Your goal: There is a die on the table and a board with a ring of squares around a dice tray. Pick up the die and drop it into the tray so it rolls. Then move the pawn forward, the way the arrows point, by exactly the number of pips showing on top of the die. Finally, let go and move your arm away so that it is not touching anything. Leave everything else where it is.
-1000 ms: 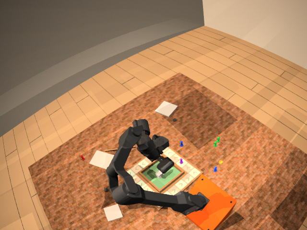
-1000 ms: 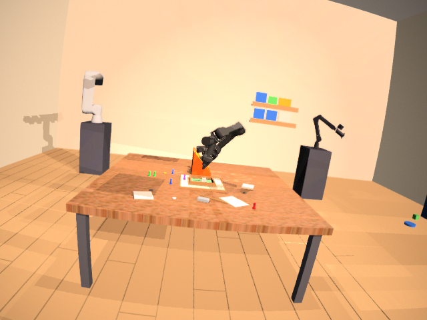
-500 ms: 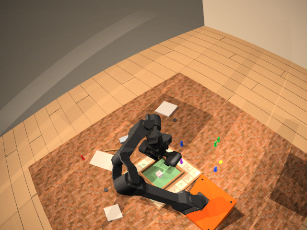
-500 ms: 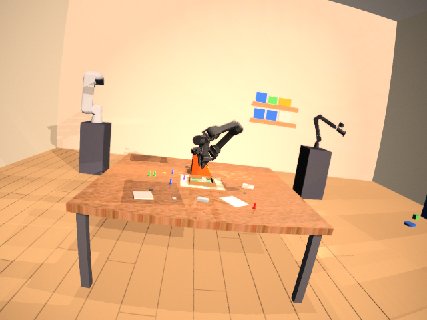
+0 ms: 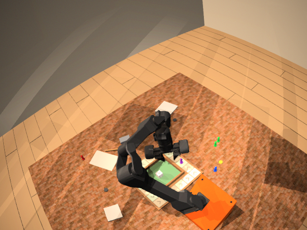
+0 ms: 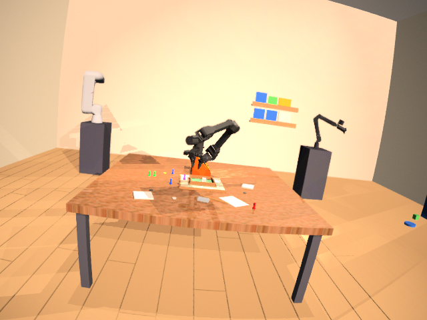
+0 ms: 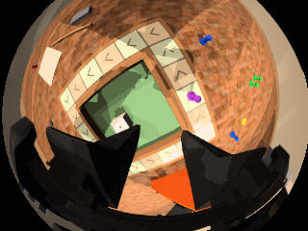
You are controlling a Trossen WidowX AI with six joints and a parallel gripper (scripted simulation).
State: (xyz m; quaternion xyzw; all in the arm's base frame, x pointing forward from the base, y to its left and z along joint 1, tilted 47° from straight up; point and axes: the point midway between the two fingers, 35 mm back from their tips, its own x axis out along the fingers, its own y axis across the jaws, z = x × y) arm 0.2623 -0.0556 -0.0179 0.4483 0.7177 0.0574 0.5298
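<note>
Now: the purple pawn 70 mm below my gripper tip, 60 mm to the right of it and 10 mm behind it. The rest, counted from my gripper tip: white die 70 mm below, 60 mm to the left, 10 mm ahead; then green dice tray 90 mm below, 50 mm to the left, 10 mm ahead; then yellow disc 210 mm to the right, 150 mm behind, 90 mm below.
</note>
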